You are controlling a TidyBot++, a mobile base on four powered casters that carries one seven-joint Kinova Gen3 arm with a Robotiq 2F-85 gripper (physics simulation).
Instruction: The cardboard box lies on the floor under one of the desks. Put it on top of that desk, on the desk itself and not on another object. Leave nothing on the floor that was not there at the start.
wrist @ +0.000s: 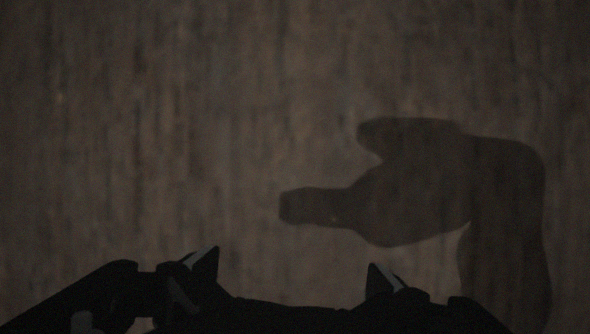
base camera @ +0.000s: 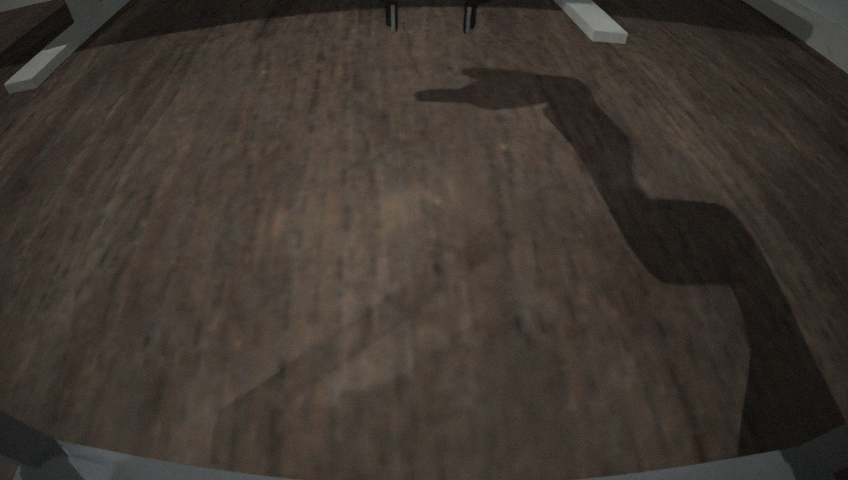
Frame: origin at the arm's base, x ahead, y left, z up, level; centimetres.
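Seen in the pictures: gripper, between the fingertips: (wrist: 292, 272) (base camera: 430, 29).
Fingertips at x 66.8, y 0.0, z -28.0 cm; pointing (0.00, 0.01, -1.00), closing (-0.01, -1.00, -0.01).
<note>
Offsets run from my fingertips to a thing's top centre. "spot": to the spot under its first point. Level surfaces: height alone.
My gripper (base camera: 430, 28) (wrist: 292, 272) is open, with its two fingers wide apart and no object between them. In the base camera view its fingertips hang at the top edge, between two white desk feet. In the wrist view it is above the wooden floor @[dz -11.7 cm] (wrist: 150, 125). The cardboard box does not show in either view. The desk's top does not show; its left foot @[spot: dx +20.2, dy +84.8, dz -9.2 cm] (base camera: 38, 68) and right foot @[spot: dx +32.1, dy -34.3, dz -9.2 cm] (base camera: 595, 23) show at the top of the base camera view.
A dark shadow band lies across the floor between the desk feet. The arm's shadow (base camera: 684, 237) (wrist: 415, 185) falls on the floor at the right. A pale wall (base camera: 827, 29) stands at the upper right. The base's grey edge (base camera: 416, 472) shows at the bottom.
</note>
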